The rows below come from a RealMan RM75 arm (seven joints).
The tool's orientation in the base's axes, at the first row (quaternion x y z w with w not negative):
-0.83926 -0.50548 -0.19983 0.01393
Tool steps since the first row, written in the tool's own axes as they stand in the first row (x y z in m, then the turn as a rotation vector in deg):
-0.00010 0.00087 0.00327 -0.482 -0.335 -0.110
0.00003 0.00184 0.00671 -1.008 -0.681 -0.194
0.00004 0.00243 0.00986 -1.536 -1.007 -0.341
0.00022 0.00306 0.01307 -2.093 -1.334 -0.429
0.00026 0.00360 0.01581 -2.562 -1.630 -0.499
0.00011 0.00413 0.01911 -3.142 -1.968 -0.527
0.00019 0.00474 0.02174 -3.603 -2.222 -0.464
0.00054 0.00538 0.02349 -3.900 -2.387 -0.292
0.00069 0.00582 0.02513 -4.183 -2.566 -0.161
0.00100 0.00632 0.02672 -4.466 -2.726 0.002
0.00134 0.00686 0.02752 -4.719 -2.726 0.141
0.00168 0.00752 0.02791 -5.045 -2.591 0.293
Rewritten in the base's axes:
0.00175 0.00023 -0.00289 -0.519 -0.267 -0.127
0.00374 0.00064 -0.00583 -1.056 -0.561 -0.296
0.00526 0.00107 -0.00862 -1.598 -0.880 -0.403
0.00690 0.00164 -0.01140 -2.133 -1.209 -0.575
0.00826 0.00202 -0.01381 -2.601 -1.476 -0.728
0.00971 0.00238 -0.01680 -3.136 -1.806 -0.965
0.01111 0.00274 -0.01908 -3.521 -2.056 -1.229
0.01236 0.00312 -0.02046 -3.728 -2.187 -1.521
0.01333 0.00340 -0.02183 -3.954 -2.308 -1.772
0.01439 0.00378 -0.02310 -4.155 -2.432 -2.050
0.01525 0.00398 -0.02362 -4.213 -2.614 -2.266
0.01608 0.00403 -0.02374 -4.183 -2.920 -2.496

